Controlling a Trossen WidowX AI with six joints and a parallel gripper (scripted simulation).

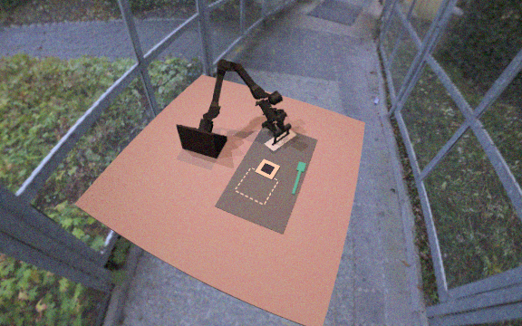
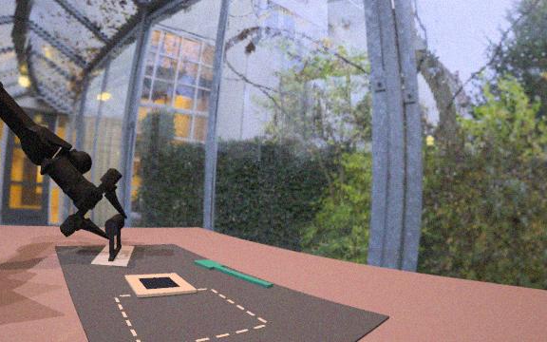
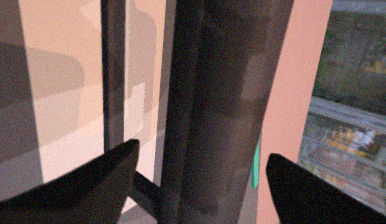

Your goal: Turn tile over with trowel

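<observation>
Right now the dark mat is 210 mm to the right of my gripper tip, 80 mm below it and 10 mm ahead of it. Round my gripper tip: tan tile 220 mm to the right, 60 mm below, 10 mm behind; then green trowel 200 mm to the right, 150 mm ahead, 60 mm below.
</observation>
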